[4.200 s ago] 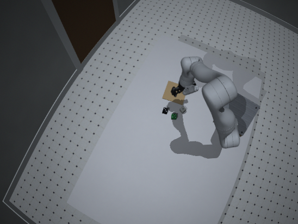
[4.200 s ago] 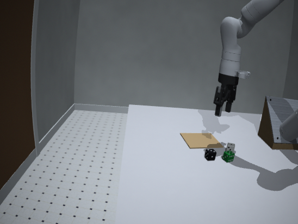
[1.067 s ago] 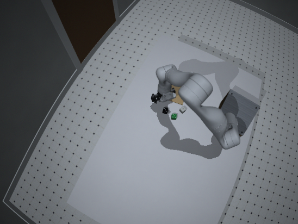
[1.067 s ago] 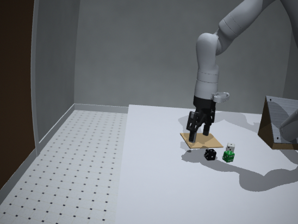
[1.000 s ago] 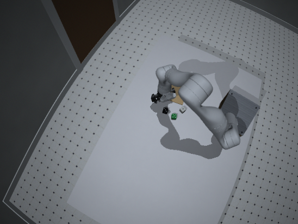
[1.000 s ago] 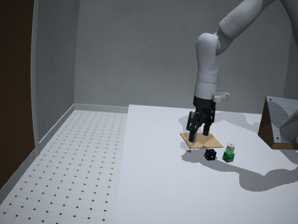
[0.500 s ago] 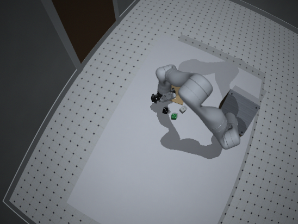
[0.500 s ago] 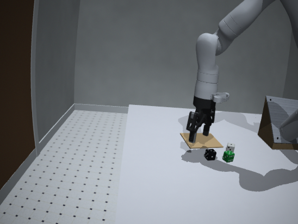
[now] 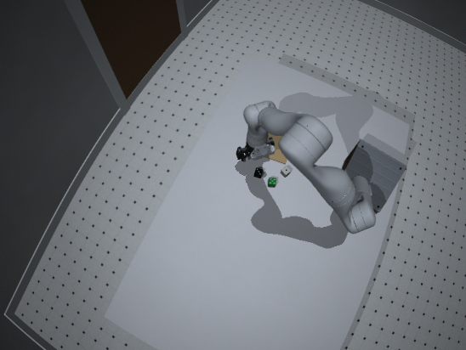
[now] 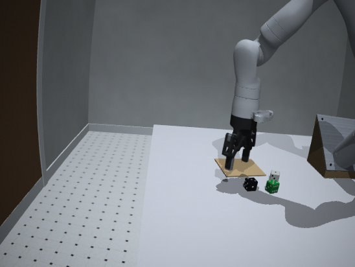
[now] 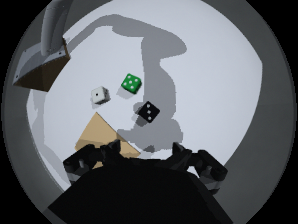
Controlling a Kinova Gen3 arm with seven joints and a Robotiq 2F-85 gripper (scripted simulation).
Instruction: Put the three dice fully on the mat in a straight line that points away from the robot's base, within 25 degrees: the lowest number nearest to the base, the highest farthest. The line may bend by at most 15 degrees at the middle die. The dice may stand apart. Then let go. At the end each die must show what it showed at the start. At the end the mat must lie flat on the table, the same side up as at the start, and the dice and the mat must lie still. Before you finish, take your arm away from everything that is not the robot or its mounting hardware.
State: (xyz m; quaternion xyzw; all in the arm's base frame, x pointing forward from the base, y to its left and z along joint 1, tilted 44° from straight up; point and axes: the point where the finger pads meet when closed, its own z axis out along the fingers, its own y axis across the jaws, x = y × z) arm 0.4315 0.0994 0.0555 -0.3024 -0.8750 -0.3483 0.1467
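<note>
Right now the black die is 40 mm to the left of my hand, 40 mm below it and 40 mm behind it. Also, from my hand: green die 110 mm behind, 40 mm to the left, 40 mm below; white die 130 mm behind, 40 mm below, 30 mm to the right; tan mat 120 mm to the right, 60 mm below, 30 mm behind.
</note>
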